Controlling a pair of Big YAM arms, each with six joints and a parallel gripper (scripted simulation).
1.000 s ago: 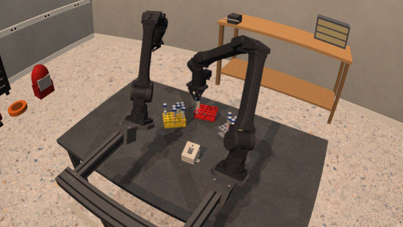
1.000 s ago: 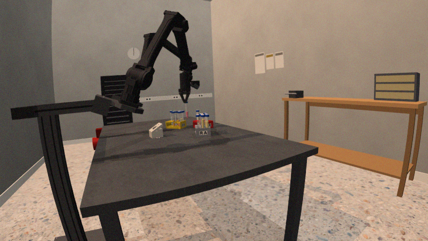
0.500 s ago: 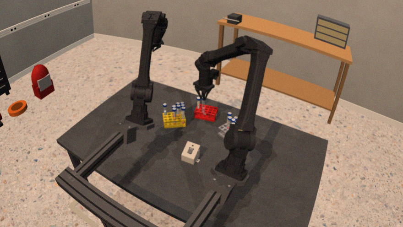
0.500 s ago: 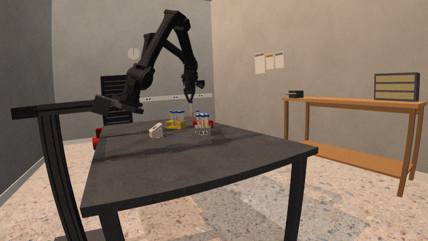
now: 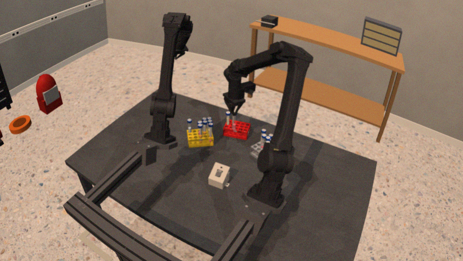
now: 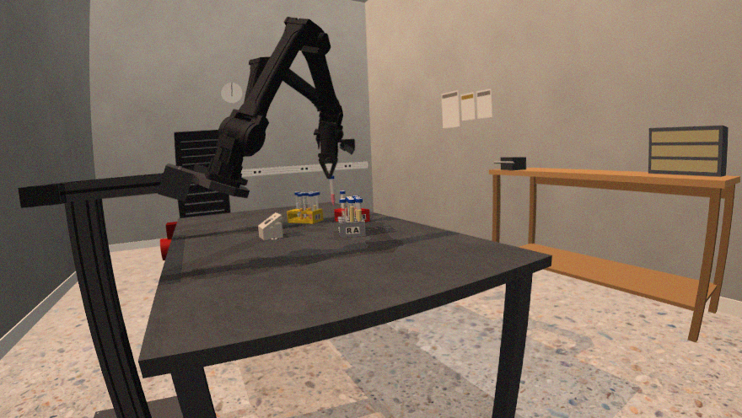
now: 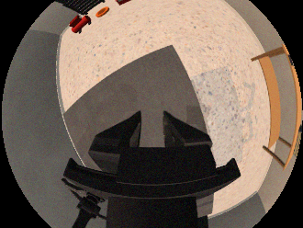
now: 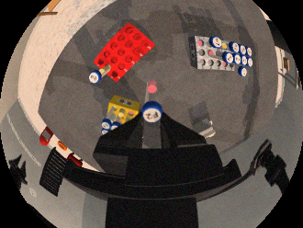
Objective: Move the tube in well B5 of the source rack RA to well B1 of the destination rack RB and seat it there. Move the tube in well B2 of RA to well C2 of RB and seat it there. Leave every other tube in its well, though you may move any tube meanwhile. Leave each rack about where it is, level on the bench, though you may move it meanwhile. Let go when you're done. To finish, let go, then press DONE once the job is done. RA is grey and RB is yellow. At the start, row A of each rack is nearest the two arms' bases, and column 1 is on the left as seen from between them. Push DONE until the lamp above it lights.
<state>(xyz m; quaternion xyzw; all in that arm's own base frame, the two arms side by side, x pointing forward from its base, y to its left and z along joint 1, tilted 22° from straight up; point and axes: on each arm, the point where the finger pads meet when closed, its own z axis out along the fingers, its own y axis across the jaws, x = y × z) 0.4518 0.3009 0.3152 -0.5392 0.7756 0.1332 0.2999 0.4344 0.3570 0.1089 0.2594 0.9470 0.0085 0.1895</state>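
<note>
The red rack is 17 cm below my right hand, 9 cm ahead of it and 3 cm to the left of it.
</note>
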